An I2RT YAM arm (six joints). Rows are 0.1 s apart.
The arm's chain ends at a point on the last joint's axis. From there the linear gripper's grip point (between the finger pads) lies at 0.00 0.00 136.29 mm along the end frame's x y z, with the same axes.
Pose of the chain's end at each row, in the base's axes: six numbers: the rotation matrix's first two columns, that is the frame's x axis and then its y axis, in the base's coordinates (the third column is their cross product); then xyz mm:
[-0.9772, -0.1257, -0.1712, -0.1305, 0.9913, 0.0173, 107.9, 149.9, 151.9]
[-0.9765, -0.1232, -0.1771, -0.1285, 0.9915, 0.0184, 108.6, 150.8, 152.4]
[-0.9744, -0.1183, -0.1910, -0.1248, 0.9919, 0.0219, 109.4, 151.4, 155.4]
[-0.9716, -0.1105, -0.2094, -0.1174, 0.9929, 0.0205, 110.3, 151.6, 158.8]
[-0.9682, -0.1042, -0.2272, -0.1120, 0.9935, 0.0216, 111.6, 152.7, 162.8]
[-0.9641, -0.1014, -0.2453, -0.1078, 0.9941, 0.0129, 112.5, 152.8, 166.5]
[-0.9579, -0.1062, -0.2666, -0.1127, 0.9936, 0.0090, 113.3, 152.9, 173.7]
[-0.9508, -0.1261, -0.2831, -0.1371, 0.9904, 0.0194, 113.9, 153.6, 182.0]
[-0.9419, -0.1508, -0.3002, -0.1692, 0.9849, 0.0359, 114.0, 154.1, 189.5]
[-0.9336, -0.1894, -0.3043, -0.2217, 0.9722, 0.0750, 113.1, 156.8, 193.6]
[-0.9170, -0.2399, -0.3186, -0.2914, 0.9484, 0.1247, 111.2, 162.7, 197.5]
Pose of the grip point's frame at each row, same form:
[-0.9772, -0.1257, -0.1712, -0.1305, 0.9913, 0.0173, 130.7, 155.2, 17.6]
[-0.9765, -0.1232, -0.1771, -0.1285, 0.9915, 0.0184, 132.2, 156.4, 18.3]
[-0.9744, -0.1183, -0.1910, -0.1248, 0.9919, 0.0219, 134.9, 157.6, 21.7]
[-0.9716, -0.1105, -0.2094, -0.1174, 0.9929, 0.0205, 138.3, 157.7, 25.6]
[-0.9682, -0.1042, -0.2272, -0.1120, 0.9935, 0.0216, 142.1, 159.0, 30.1]
[-0.9641, -0.1014, -0.2453, -0.1078, 0.9941, 0.0129, 145.6, 158.1, 34.4]
[-0.9579, -0.1062, -0.2666, -0.1127, 0.9936, 0.0090, 149.3, 158.2, 42.4]
[-0.9508, -0.1261, -0.2831, -0.1371, 0.9904, 0.0194, 151.8, 161.4, 51.3]
[-0.9419, -0.1508, -0.3002, -0.1692, 0.9849, 0.0359, 153.6, 165.6, 59.6]
[-0.9336, -0.1894, -0.3043, -0.2217, 0.9722, 0.0750, 151.5, 175.5, 64.2]
[-0.9170, -0.2399, -0.3186, -0.2914, 0.9484, 0.1247, 148.3, 190.9, 69.4]

